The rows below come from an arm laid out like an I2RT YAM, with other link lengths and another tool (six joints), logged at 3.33 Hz.
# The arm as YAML. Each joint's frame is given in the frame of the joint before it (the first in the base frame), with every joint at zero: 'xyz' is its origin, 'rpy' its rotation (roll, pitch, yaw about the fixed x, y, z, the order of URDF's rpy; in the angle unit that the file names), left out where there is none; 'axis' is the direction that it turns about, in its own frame. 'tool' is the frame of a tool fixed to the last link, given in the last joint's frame.
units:
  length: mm
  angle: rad
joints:
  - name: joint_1
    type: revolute
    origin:
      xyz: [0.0, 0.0, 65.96]
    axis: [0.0, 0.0, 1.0]
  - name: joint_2
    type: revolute
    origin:
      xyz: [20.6, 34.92, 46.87]
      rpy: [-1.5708, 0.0, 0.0]
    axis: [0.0, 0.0, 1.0]
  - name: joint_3
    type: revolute
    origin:
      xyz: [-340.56, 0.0, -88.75]
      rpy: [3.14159, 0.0, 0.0]
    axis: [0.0, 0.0, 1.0]
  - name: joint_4
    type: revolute
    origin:
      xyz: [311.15, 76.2, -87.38]
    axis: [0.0, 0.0, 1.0]
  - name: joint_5
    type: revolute
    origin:
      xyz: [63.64, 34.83, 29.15]
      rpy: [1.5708, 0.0, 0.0]
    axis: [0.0, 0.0, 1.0]
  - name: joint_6
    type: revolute
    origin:
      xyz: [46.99, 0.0, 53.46]
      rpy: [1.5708, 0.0, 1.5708]
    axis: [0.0, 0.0, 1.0]
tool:
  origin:
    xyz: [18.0, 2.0, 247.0]
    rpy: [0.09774, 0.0, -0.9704]
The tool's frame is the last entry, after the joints.
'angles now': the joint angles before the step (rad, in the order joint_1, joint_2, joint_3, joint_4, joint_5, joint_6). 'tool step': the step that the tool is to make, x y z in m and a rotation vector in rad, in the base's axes. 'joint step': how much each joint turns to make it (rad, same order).
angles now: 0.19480 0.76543 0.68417 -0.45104 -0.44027 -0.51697
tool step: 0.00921 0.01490 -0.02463 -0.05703 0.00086 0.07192
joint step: 0.02299 0.08433 -0.01989 0.05670 -0.01221 -0.08103
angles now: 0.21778 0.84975 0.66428 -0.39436 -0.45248 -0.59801
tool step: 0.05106 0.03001 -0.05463 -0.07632 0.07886 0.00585
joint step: 0.11189 0.29249 0.04890 0.15502 0.11641 0.02116
